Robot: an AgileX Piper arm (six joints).
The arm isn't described. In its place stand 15 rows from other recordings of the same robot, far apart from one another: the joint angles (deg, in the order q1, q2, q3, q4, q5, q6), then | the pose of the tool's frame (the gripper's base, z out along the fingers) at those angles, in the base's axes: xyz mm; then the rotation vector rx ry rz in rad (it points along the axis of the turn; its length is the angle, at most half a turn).
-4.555 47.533 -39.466 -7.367 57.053 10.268 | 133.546 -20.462 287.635 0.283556 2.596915 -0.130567
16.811 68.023 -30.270 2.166 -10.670 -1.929 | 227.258 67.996 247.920 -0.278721 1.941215 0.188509
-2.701 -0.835 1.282 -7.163 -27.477 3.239 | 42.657 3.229 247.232 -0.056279 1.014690 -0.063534
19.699 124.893 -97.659 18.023 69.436 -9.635 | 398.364 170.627 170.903 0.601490 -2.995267 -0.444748
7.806 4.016 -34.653 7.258 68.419 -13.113 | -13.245 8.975 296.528 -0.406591 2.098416 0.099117
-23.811 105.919 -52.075 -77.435 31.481 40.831 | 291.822 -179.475 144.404 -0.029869 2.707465 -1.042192
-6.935 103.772 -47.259 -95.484 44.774 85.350 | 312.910 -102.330 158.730 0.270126 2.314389 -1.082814
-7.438 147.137 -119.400 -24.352 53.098 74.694 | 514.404 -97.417 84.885 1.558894 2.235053 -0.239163
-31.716 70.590 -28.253 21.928 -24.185 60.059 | 198.746 -139.191 244.715 1.590707 0.942019 0.455137
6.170 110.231 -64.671 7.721 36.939 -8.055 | 355.824 45.856 139.799 -0.217836 2.911433 0.130205
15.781 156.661 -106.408 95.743 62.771 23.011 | 460.971 213.940 12.925 -1.273877 -1.683605 -1.406573
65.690 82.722 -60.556 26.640 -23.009 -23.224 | 153.684 301.471 360.652 -0.702145 1.396616 0.803553
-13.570 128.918 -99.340 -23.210 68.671 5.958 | 422.127 -136.256 149.530 -0.271886 -2.997425 0.560641
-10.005 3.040 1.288 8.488 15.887 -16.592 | 58.077 -6.512 177.832 -0.003111 1.837427 -0.188871
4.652 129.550 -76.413 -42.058 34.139 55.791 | 416.723 -0.414 62.679 0.418329 2.740453 -0.453641
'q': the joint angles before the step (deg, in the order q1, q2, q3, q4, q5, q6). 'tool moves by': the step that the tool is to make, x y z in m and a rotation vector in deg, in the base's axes. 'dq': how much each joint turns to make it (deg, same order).
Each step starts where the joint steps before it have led.
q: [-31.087, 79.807, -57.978, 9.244, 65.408, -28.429]
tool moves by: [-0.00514, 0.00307, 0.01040, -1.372, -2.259, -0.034]
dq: [-0.001, -2.429, -0.001, 0.001, -0.216, -0.001]
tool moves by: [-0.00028, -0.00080, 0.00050, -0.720, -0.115, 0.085]
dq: [0.001, -0.126, 0.001, -0.562, -0.351, 0.003]
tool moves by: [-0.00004, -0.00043, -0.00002, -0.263, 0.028, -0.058]
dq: [0.000, 0.001, 0.000, -0.264, -0.128, 0.107]
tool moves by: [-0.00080, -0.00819, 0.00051, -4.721, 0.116, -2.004]
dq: [-0.105, -0.085, 0.002, -4.807, -2.545, 2.902]
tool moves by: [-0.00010, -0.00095, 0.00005, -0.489, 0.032, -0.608]
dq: [0.009, 0.002, -0.002, -0.637, -0.266, 0.782]
